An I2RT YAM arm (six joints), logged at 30 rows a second.
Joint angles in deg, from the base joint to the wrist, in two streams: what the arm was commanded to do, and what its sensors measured. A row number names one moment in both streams.
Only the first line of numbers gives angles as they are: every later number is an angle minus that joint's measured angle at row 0.
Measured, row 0:
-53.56, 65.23, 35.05, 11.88, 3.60, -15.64
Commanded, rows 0 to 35:
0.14, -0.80, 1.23, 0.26, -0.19, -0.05
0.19, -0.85, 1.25, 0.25, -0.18, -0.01
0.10, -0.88, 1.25, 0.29, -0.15, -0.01
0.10, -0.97, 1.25, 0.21, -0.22, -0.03
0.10, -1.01, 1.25, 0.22, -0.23, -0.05
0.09, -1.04, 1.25, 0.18, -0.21, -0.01
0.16, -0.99, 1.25, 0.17, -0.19, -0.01
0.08, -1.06, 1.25, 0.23, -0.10, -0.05
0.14, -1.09, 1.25, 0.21, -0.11, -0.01
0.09, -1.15, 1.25, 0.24, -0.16, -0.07
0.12, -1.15, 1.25, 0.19, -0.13, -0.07
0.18, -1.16, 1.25, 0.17, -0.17, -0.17
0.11, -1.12, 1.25, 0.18, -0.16, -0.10
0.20, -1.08, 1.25, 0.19, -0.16, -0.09
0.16, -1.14, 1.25, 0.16, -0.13, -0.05
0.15, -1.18, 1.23, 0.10, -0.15, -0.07
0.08, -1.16, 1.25, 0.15, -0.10, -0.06
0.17, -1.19, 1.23, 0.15, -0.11, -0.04
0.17, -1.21, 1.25, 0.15, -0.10, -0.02
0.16, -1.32, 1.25, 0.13, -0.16, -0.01
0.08, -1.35, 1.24, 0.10, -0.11, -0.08
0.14, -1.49, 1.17, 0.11, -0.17, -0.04
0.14, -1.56, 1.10, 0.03, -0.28, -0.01
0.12, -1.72, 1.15, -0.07, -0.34, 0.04
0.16, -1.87, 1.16, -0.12, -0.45, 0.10
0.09, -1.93, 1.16, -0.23, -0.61, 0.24
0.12, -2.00, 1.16, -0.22, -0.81, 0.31
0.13, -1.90, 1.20, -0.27, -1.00, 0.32
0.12, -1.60, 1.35, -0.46, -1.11, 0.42
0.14, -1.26, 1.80, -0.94, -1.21, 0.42
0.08, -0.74, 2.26, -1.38, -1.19, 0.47
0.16, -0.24, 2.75, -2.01, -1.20, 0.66
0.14, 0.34, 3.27, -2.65, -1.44, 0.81
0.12, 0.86, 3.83, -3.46, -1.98, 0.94
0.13, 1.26, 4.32, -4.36, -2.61, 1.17
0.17, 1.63, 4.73, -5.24, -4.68, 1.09
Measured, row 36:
0.00, 0.11, 1.66, -2.95, -1.05, 0.11
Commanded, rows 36 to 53:
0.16, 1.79, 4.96, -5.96, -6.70, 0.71
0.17, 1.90, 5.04, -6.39, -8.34, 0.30
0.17, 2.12, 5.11, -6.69, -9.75, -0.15
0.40, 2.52, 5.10, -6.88, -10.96, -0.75
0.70, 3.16, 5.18, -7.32, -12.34, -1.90
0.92, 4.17, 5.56, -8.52, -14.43, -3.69
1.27, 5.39, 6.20, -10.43, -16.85, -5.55
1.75, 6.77, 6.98, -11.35, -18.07, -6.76
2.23, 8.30, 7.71, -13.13, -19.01, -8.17
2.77, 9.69, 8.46, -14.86, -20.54, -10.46
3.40, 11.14, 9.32, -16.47, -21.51, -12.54
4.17, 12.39, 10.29, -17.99, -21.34, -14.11
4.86, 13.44, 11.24, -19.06, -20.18, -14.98
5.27, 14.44, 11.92, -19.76, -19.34, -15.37
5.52, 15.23, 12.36, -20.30, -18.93, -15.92
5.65, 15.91, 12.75, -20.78, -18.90, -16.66
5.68, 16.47, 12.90, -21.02, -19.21, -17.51
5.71, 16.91, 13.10, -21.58, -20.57, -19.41
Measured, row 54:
5.22, 15.52, 10.73, -18.36, -17.88, -12.94
